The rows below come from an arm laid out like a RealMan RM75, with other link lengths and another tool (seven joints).
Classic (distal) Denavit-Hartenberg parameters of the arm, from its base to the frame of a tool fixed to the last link. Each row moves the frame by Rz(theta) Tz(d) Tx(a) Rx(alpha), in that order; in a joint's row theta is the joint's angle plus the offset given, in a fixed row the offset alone. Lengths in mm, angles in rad.
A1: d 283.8; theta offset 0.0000; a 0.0; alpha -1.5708
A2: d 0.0; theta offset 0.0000; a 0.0; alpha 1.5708
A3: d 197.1; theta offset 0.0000; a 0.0; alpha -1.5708
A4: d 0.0; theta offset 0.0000; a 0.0; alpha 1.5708
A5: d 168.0; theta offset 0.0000; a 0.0; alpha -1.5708
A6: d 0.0; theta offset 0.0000; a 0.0; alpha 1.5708
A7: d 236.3; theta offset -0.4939; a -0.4; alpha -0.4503
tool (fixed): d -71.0; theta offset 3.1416; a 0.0; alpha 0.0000
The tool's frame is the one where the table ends.
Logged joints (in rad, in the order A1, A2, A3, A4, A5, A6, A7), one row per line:
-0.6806 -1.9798 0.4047 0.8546 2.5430 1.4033 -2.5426
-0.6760 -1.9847 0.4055 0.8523 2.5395 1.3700 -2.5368
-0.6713 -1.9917 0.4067 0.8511 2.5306 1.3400 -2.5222
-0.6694 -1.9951 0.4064 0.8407 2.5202 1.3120 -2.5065
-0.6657 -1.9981 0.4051 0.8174 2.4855 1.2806 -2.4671
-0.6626 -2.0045 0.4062 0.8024 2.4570 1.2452 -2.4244
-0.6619 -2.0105 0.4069 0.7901 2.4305 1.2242 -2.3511
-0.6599 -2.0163 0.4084 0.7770 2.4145 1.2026 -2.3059
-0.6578 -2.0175 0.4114 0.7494 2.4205 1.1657 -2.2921
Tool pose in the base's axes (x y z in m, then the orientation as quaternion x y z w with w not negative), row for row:
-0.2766 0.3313 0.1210 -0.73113 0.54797 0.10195 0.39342
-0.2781 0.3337 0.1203 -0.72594 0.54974 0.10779 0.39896
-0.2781 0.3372 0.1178 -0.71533 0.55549 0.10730 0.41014
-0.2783 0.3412 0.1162 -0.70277 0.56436 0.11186 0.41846
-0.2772 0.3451 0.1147 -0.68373 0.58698 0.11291 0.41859
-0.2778 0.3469 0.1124 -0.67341 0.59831 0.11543 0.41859
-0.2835 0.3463 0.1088 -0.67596 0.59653 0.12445 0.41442
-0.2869 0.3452 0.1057 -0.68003 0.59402 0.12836 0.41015
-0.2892 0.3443 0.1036 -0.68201 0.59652 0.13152 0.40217
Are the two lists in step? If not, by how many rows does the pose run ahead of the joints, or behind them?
The pose runs 2 rows ahead of the joints: the pose in row i belongs to the joints in row i + 2.
